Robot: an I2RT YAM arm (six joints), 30 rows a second.
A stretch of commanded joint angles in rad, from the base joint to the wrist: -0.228, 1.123, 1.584, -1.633, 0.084, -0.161; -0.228, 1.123, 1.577, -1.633, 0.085, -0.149; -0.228, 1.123, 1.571, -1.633, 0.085, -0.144; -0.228, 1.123, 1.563, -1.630, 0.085, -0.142; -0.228, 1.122, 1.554, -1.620, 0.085, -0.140; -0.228, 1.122, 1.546, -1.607, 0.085, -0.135; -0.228, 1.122, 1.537, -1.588, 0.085, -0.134; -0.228, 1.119, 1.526, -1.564, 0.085, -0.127; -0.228, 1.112, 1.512, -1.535, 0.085, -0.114; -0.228, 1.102, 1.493, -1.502, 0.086, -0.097; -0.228, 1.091, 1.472, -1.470, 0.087, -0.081; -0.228, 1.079, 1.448, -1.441, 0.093, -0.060; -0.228, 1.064, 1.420, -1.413, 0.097, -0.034; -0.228, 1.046, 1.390, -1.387, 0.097, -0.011; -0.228, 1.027, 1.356, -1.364, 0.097, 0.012
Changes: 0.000, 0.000, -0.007, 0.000, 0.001, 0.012; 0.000, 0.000, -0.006, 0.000, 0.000, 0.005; 0.000, 0.000, -0.008, 0.003, 0.000, 0.002; 0.000, -0.001, -0.009, 0.010, 0.000, 0.002; 0.000, 0.000, -0.008, 0.013, 0.000, 0.005; 0.000, 0.000, -0.009, 0.019, 0.000, 0.001; 0.000, -0.003, -0.011, 0.024, 0.000, 0.007; 0.000, -0.007, -0.014, 0.029, 0.000, 0.013; 0.000, -0.010, -0.019, 0.033, 0.001, 0.017; 0.000, -0.011, -0.021, 0.032, 0.001, 0.016; 0.000, -0.012, -0.024, 0.029, 0.006, 0.021; 0.000, -0.015, -0.028, 0.028, 0.004, 0.026; 0.000, -0.018, -0.030, 0.026, 0.000, 0.023; 0.000, -0.019, -0.034, 0.023, 0.000, 0.023
